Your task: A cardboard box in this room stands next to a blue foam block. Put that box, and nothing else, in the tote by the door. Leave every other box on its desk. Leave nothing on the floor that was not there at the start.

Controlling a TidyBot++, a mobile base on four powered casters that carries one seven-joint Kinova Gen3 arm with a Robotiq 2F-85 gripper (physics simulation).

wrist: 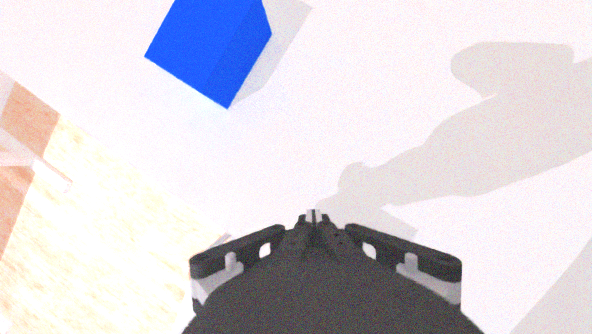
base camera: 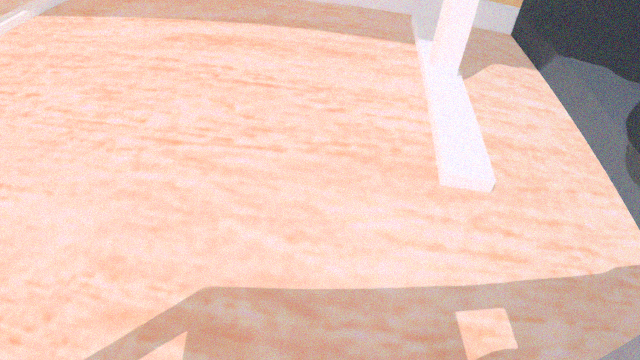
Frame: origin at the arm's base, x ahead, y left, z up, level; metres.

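Seen in the pictures: gripper, fingertip midpoint: (wrist: 313,218).
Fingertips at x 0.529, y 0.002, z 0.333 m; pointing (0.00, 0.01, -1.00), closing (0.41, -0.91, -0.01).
Offsets run from my fingertips to a thing's middle. "spot": to the spot under its first point. Level surfaces: height alone.
A blue foam block @[dy +0.148, dx +0.119, dz +0.013 m] (wrist: 207,47) stands on the white desk top @[dz -0.009 m] (wrist: 350,125), at the upper left of the wrist view. My gripper (wrist: 313,218) is shut at the bottom middle of that view, with its fingertips together and nothing between them. The block is ahead and to the left of the fingertips, apart from them. The cardboard box does not show in either view; the gripper body hides part of the desk top. The tote does not show either.
The desk's edge runs diagonally on the left of the wrist view, with wooden floor @[dz -0.730 m] (wrist: 115,225) (base camera: 250,150) beyond it. The arm's shadow falls across the desk top. In the base view, a white desk leg's foot @[spot: dy -0.282, dx +0.011, dz -0.704 m] (base camera: 462,135) stands right of centre, and a dark object (base camera: 585,35) is at the upper right.
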